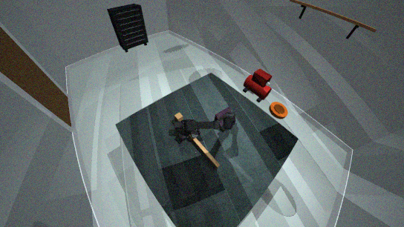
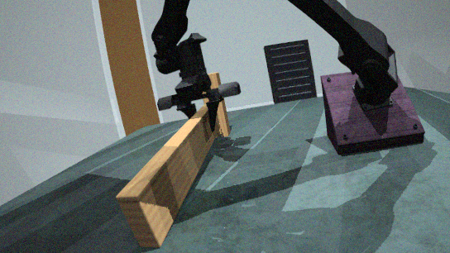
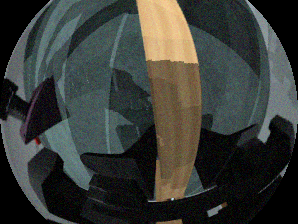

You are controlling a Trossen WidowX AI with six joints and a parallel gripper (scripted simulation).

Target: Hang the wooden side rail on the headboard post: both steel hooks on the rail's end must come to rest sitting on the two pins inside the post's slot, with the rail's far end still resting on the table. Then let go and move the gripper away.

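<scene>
My gripper tip is 14 cm to the left of the headboard post and 4 cm below it.
</scene>
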